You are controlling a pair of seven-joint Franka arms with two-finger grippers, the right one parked.
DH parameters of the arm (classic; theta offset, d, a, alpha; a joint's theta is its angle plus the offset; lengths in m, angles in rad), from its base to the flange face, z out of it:
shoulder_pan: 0 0.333 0 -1.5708
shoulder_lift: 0 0 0 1.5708
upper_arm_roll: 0 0.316 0.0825 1.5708
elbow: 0 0 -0.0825 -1.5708
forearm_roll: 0 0.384 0 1.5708
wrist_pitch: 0 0 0.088 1.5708
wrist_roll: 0 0.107 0 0
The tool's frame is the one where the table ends.
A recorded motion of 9 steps. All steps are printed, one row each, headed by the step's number.
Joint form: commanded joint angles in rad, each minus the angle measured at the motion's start. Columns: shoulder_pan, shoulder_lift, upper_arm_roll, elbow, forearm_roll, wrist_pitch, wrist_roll.
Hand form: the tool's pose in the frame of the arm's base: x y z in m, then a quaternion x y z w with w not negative. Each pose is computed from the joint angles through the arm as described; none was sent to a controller.
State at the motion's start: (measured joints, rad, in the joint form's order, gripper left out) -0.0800 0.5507 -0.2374 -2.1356 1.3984 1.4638 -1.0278
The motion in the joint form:
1: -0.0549 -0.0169 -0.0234 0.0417 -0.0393 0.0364 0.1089
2: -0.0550 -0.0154 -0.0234 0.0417 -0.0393 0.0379 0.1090
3: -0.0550 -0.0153 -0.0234 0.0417 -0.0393 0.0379 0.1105
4: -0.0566 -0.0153 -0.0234 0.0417 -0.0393 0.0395 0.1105
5: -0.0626 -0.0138 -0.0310 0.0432 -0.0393 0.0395 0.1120
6: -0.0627 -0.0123 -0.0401 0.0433 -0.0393 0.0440 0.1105
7: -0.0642 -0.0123 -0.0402 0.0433 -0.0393 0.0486 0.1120
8: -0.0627 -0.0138 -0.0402 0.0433 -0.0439 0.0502 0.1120
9: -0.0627 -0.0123 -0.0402 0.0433 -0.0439 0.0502 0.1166
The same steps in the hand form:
1: 0.5125 -0.0957 0.1820 -0.75684 0.11572 0.00813 0.64322
2: 0.5123 -0.0958 0.1811 -0.75715 0.11656 0.00843 0.64271
3: 0.5123 -0.0958 0.1811 -0.75705 0.11716 0.00895 0.64270
4: 0.5122 -0.0968 0.1810 -0.75737 0.11807 0.00814 0.64217
5: 0.5112 -0.1039 0.1807 -0.75787 0.12353 0.00466 0.64059
6: 0.5102 -0.1092 0.1798 -0.76003 0.12749 0.00134 0.63726
7: 0.5102 -0.1105 0.1794 -0.76101 0.12956 0.00048 0.63567
8: 0.5102 -0.1099 0.1798 -0.76245 0.12777 0.00174 0.63431
9: 0.5100 -0.1099 0.1791 -0.76208 0.12999 0.00378 0.63429

